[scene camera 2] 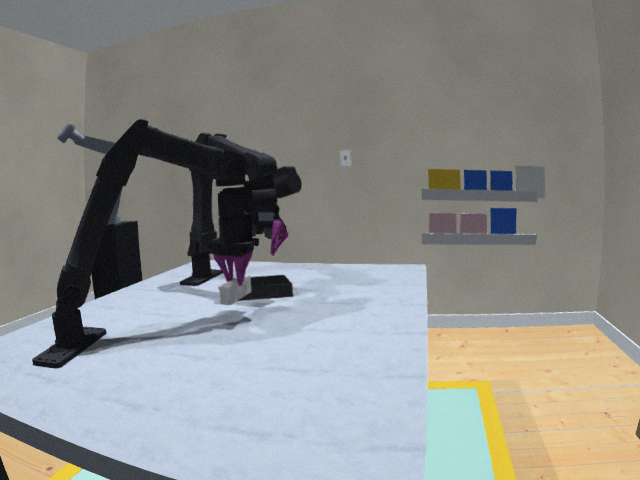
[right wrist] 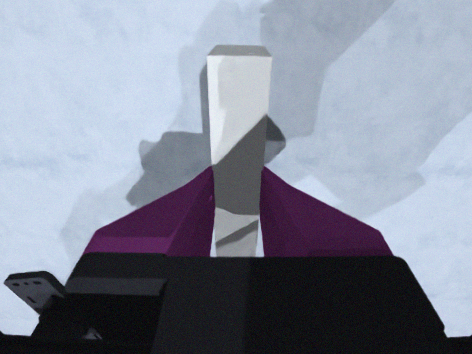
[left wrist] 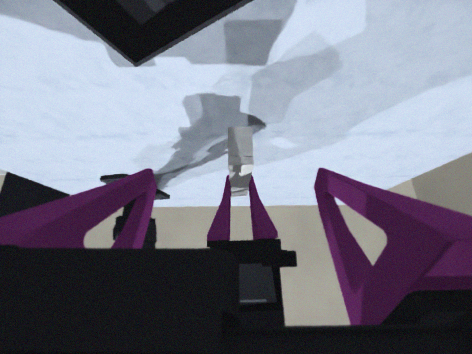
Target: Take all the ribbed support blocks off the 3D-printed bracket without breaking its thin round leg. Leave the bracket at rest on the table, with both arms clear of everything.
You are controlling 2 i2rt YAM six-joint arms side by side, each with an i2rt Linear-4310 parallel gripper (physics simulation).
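Note:
The pale grey bracket (scene camera 2: 226,295) (left wrist: 240,142) (right wrist: 239,90) is a long, narrow piece, held low at the table. Its thin round leg and any ribbed support blocks cannot be made out. My right gripper (scene camera 2: 235,282) (left wrist: 239,175) (right wrist: 237,176), pointing down, is shut on the bracket, with one purple finger on each side. My left gripper (scene camera 2: 272,250) is open and empty, higher up and beyond the right gripper in scene camera 2. In the left wrist view its wide-open fingers frame the right gripper, which is farther off.
A black open box (scene camera 2: 273,292) (left wrist: 136,60) stands on the table (scene camera 2: 310,387) close behind and to the right of the bracket in scene camera 2. The left arm reaches over from behind the right arm, and the two stand close together. Wall shelves (scene camera 2: 478,239) hang at the right.

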